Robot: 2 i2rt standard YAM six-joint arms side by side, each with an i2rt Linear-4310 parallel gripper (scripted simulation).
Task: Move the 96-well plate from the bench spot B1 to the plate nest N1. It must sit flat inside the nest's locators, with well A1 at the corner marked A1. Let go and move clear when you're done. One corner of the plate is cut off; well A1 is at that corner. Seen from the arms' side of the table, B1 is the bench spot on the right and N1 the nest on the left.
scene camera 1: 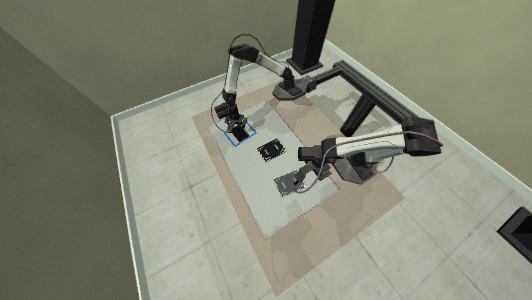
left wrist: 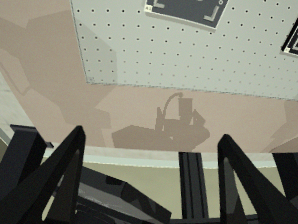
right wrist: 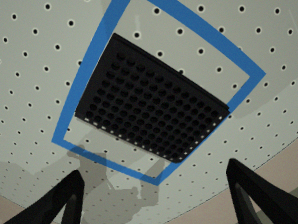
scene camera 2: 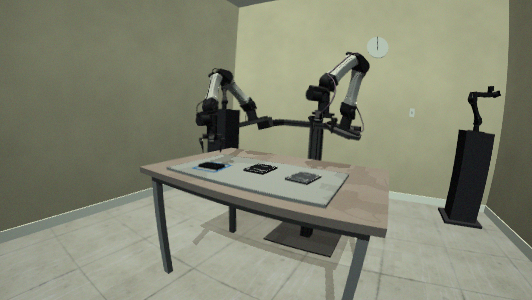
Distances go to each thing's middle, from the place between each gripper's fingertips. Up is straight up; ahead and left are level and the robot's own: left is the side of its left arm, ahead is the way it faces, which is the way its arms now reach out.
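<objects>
Black 96-well plate (right wrist: 148, 96): my right gripper is now 80 mm above it.
The black 96-well plate, counted from my left hand: 23 cm below, 55 cm to the right, 19 cm ahead.
</objects>
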